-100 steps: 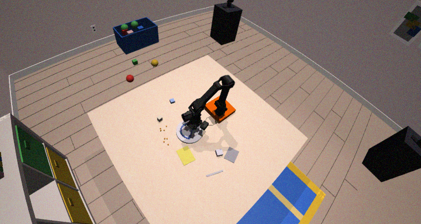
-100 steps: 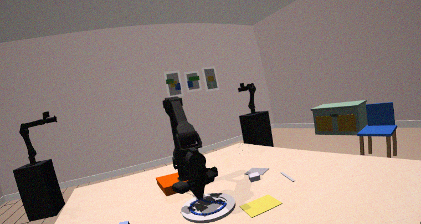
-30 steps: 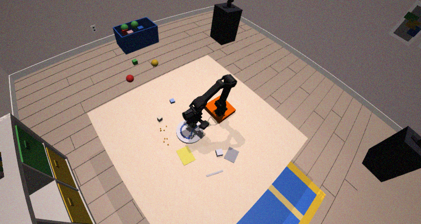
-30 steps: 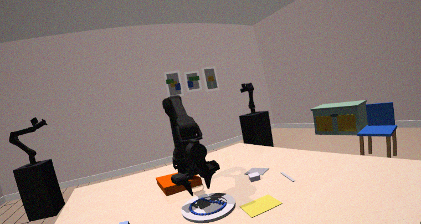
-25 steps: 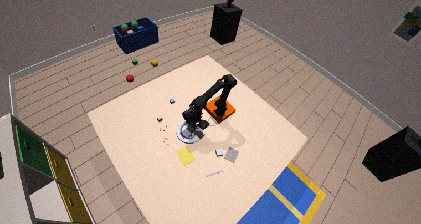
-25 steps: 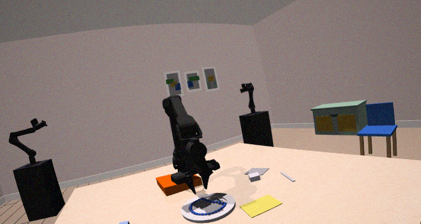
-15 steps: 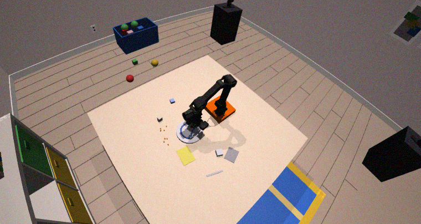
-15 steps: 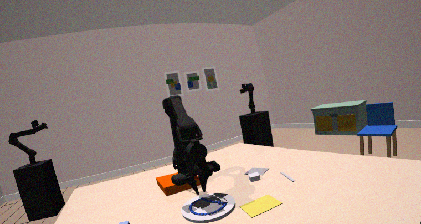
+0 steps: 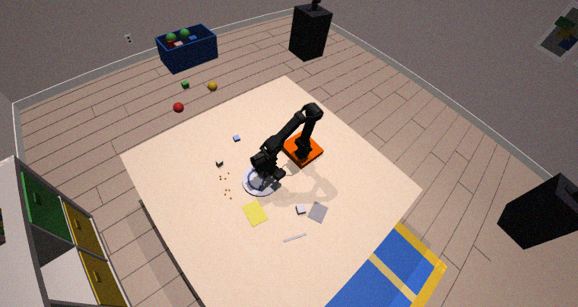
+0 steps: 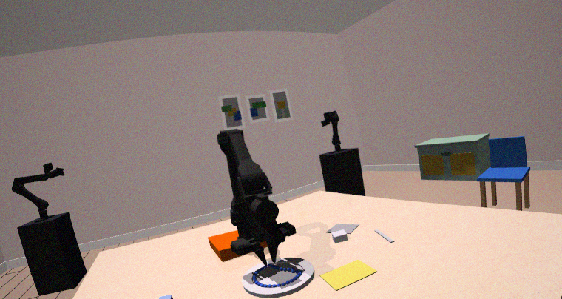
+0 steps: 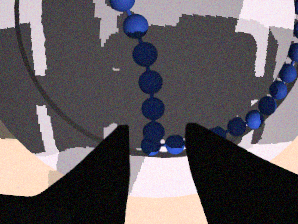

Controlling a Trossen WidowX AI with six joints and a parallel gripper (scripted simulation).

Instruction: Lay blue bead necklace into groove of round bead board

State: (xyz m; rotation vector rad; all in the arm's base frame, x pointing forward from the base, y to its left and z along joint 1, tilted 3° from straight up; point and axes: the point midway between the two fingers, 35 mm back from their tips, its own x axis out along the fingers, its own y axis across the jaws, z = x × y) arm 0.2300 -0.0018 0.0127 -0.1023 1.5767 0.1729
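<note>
The round bead board lies 50 mm ahead of my gripper tip and 10 mm below it. Also, from my gripper tip: yellow sheet 180 mm ahead, 140 mm to the left, 20 mm below; then small grey block 260 mm to the left, 20 mm behind, 10 mm below; then pale cube 210 mm to the right, 190 mm ahead.
</note>
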